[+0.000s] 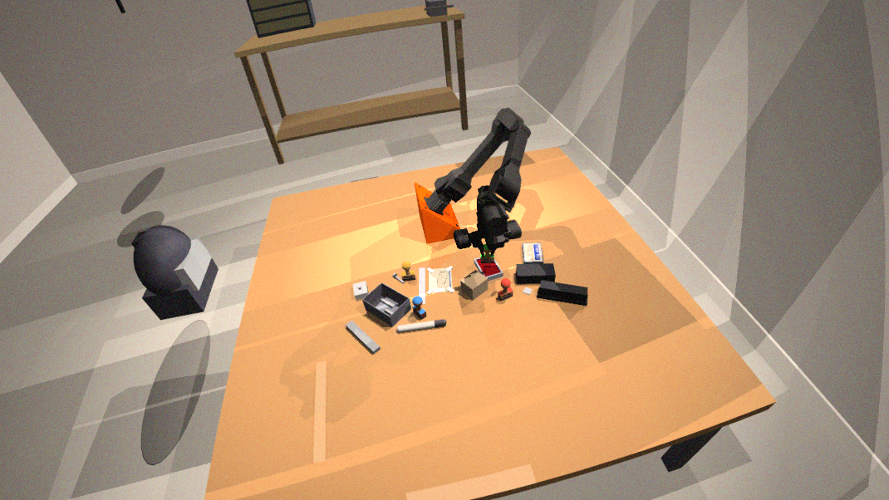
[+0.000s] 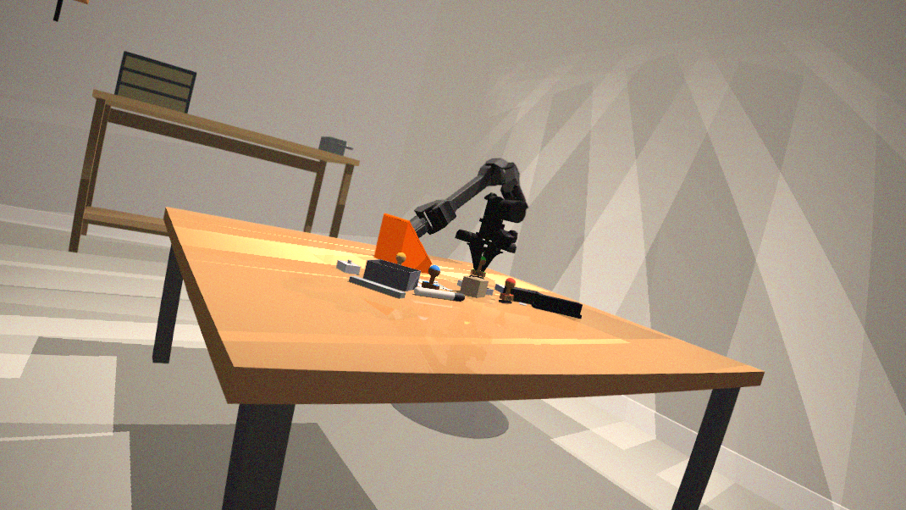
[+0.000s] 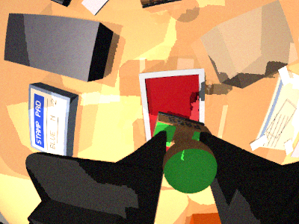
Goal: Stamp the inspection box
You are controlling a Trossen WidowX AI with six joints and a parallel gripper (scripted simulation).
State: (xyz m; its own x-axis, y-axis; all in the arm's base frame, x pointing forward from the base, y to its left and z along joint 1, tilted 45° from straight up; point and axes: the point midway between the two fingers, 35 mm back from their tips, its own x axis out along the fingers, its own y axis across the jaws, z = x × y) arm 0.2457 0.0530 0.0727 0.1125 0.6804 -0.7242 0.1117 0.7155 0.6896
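The red ink pad is 50 mm below my gripper tip. The rest, counted from my gripper tip: tan block 70 mm to the right, 60 mm ahead, 30 mm below; then red-knobbed stamp 120 mm ahead, 40 mm below; then green-knobbed stamp right at my gripper tip.
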